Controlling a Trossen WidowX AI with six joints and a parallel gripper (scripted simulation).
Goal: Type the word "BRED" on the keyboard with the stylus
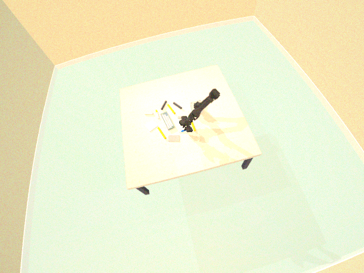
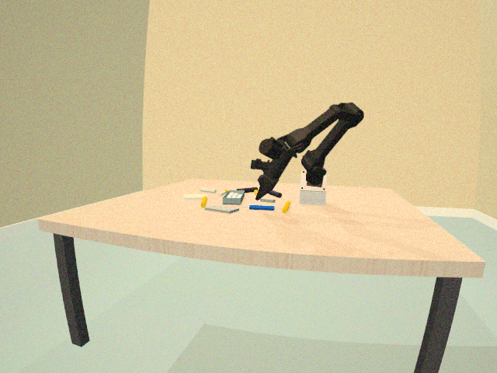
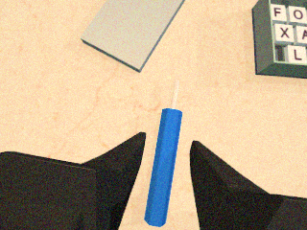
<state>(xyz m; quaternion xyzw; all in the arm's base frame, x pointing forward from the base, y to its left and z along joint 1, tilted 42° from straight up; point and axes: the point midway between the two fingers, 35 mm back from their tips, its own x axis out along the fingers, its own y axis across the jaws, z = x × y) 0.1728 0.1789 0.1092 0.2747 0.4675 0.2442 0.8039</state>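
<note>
The blue stylus is 1 cm ahead of my gripper tip and 3 cm below it. From my gripper tip the other things lie so: white-and-yellow pen (25 cm ahead, 29 cm to the right, 3 cm below).
</note>
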